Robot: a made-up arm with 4 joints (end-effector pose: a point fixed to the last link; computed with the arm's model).
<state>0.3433 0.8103 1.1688 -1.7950</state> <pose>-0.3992 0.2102 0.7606 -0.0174 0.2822 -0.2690</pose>
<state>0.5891 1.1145 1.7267 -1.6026</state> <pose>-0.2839 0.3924 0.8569 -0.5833 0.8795 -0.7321</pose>
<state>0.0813 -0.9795 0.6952 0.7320</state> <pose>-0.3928 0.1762 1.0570 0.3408 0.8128 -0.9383</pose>
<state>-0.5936 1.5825 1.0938 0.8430</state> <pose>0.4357 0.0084 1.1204 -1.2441 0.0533 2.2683</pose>
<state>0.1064 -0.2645 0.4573 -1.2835</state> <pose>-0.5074 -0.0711 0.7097 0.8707 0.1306 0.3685</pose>
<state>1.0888 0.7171 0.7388 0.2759</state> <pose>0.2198 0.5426 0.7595 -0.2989 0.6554 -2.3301</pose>
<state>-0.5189 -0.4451 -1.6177 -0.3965</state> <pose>-0.2828 -0.5254 0.6496 2.1319 1.4088 0.9442</pose>
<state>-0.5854 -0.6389 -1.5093 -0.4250</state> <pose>-0.2206 -0.5668 0.7032 1.8916 1.4661 0.9446</pose>
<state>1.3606 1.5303 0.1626 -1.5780</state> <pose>-0.1885 0.4633 0.7226 -0.0969 0.2788 -1.0336</pose>
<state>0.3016 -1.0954 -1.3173 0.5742</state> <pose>0.3878 -0.4294 0.9566 0.6026 2.9952 -0.1024</pose>
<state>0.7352 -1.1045 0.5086 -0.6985</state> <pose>-0.2933 -0.3813 1.1045 0.9151 1.2728 0.3708</pose>
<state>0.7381 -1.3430 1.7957 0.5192</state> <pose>-0.5447 0.0182 0.8243 0.0127 0.3747 -0.4983</pose>
